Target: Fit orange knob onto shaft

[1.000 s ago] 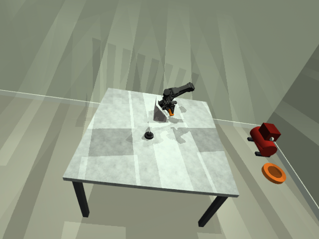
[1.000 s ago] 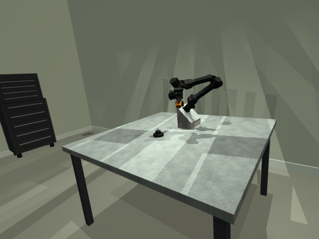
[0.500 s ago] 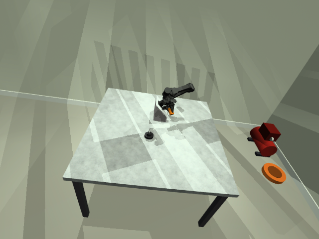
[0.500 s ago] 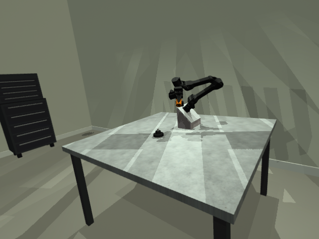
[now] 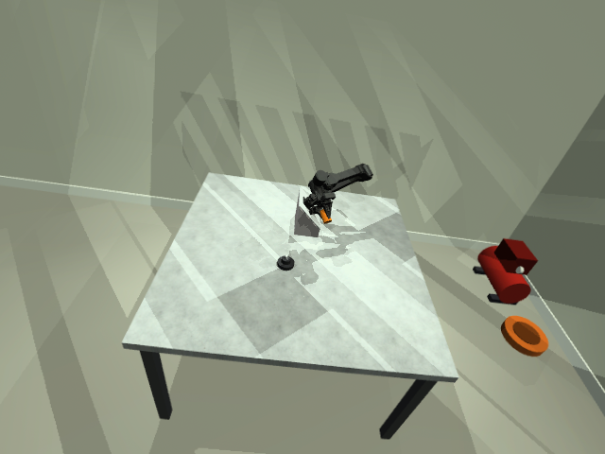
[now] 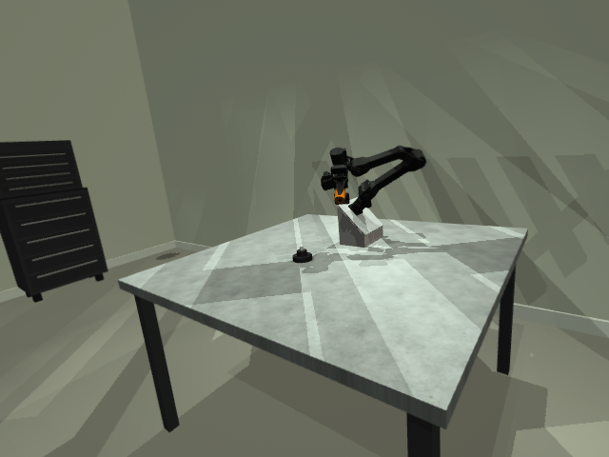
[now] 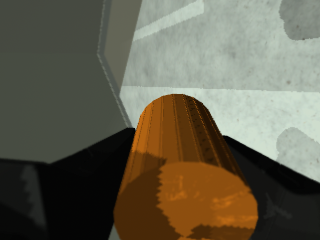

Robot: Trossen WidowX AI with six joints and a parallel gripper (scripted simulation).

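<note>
Right now the orange knob is 3 cm behind my gripper tip, 2 cm above it and 1 cm to the right of it. From my gripper tip the other things lie so: pedestal: 22 cm below, 17 cm to the right, 6 cm ahead.
</note>
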